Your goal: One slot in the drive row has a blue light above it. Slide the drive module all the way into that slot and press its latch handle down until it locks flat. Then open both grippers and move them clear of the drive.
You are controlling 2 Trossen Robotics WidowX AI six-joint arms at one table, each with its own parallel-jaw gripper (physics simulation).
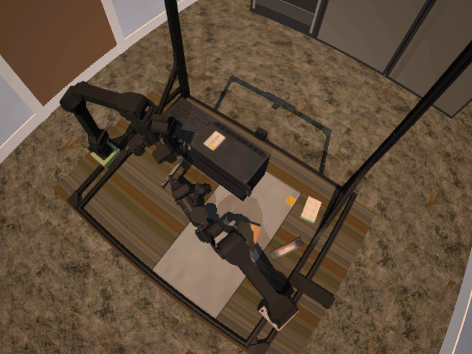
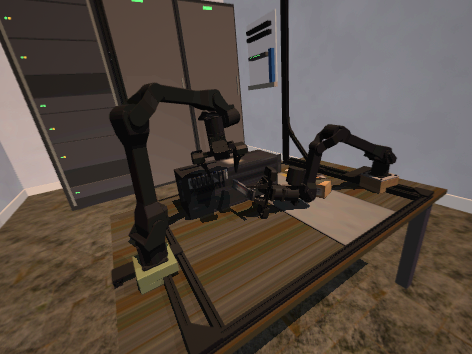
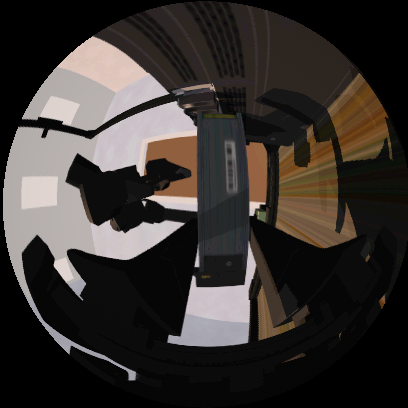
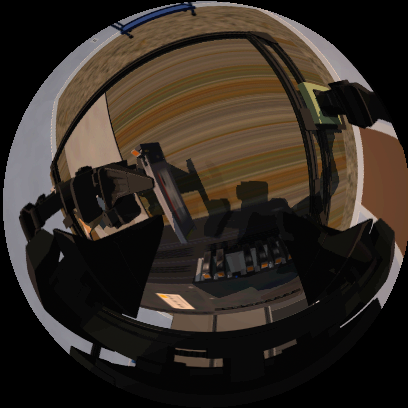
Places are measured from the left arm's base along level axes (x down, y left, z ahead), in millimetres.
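Where they show: left gripper, fingertip midpoint: (image 1: 169, 176) (image 2: 245, 191) (image 3: 222, 223) (image 4: 162, 177); right gripper, fingertip midpoint: (image 2: 223, 175) (image 3: 175, 179) (image 4: 222, 219); left arm's base, link origin: (image 1: 279, 311) (image 2: 379, 174); right arm's base, link origin: (image 1: 104, 151) (image 2: 153, 259) (image 4: 325, 103).
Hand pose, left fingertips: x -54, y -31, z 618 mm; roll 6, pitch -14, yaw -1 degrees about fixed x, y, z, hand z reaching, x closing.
Note:
Each offset is from my left fingertips to the centre of the thing. "pt": to the spot under its first point. Level surfaces: height alone.
The black server chassis {dx +27, dy -203, dz +5 mm} (image 1: 227, 154) (image 2: 259, 159) lies on the table, its drive row {pt dx -34, dy -94, dz +112 mm} (image 2: 208, 180) (image 4: 243, 262) facing the striped table top. One lighter slot (image 4: 234, 262) shows in the row. I cannot make out the blue light. My left gripper (image 1: 178, 186) (image 2: 263, 192) (image 4: 162, 177) is shut on the drive module {dx -7, dy -18, dz +2 mm} (image 1: 172, 173) (image 2: 243, 187) (image 3: 222, 197) (image 4: 169, 194). It holds the module in the air just in front of the drive row, tip towards it. My right gripper (image 1: 152, 147) (image 2: 218, 159) (image 3: 167, 190) is open and empty, above the chassis front edge.
A grey mat {dx +113 mm} (image 1: 199, 267) (image 2: 340, 214) covers the table's middle. A second drive module {dx +110, dy -164, dz -477 mm} (image 1: 286, 248) and a white card {dx +114, dy -350, dz -441 mm} (image 1: 311, 209) lie near the table's right edge. An orange box {dx +83, dy -61, dz -351 mm} (image 2: 324, 187) sits behind the left arm. Black frame posts (image 1: 176, 53) stand at the corners.

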